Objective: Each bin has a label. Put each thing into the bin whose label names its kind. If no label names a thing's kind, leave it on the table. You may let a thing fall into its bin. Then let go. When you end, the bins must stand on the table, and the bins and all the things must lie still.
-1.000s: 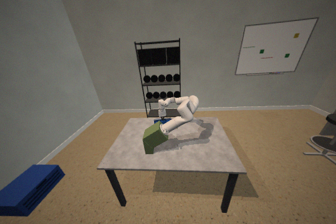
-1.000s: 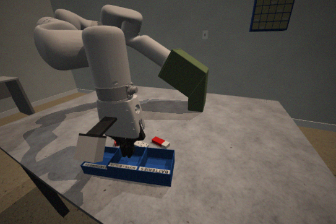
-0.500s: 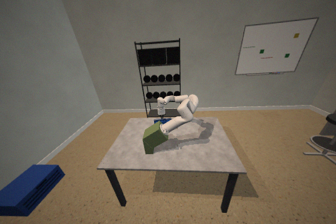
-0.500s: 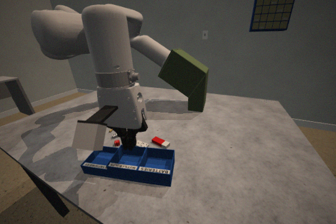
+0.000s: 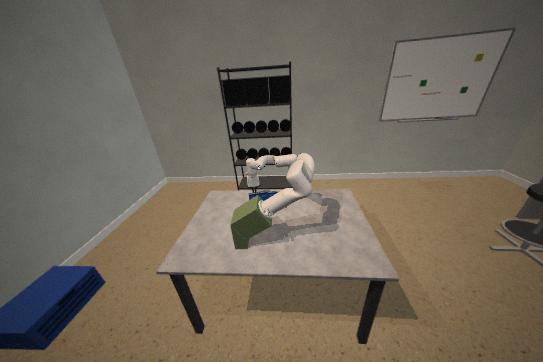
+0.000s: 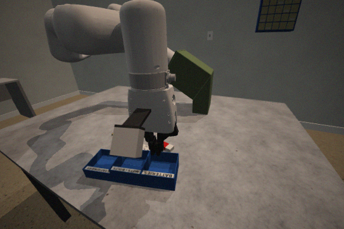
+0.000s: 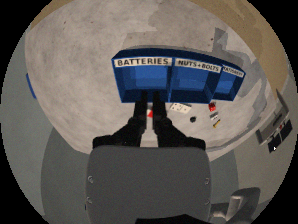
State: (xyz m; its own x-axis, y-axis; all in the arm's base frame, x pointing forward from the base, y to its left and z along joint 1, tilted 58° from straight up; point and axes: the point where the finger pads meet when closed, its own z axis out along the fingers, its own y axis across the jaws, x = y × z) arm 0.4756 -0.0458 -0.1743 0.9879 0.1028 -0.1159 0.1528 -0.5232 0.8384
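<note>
My hand is 22 cm to the left of the small silver piece, 9 cm above it and 8 cm past it. From my hand the other things lie so: blue bin: 7 cm to the right, 7 cm below, 2 cm ahead; white domino: 9 cm to the right, 9 cm below, 7 cm behind; red-and-white eraser: 10 cm behind, 9 cm below, 2 cm to the right.
</note>
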